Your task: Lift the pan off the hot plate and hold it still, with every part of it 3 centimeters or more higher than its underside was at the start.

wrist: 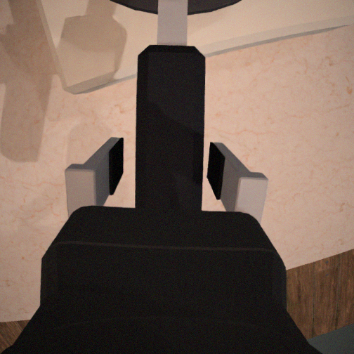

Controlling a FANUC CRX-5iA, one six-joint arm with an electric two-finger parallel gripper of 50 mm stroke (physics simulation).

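Observation:
The pan's black handle (170,110) runs up the middle of the wrist view, with a light grey neck (172,22) at its far end. The dark round edge (175,6) at the top centre is at the pan or the hot plate; which one I cannot tell. The pale slab-like base (280,25) of the hot plate lies across the top. My gripper (165,157) is open, one finger on each side of the handle, with a gap showing on both sides. The handle's near end is hidden behind the gripper's black body.
A pinkish marbled table top (300,125) lies below the handle. Its curved edge runs along the lower part of the view, with brown wooden floor (320,290) beyond it. Shadows fall on the table and the base at the upper left.

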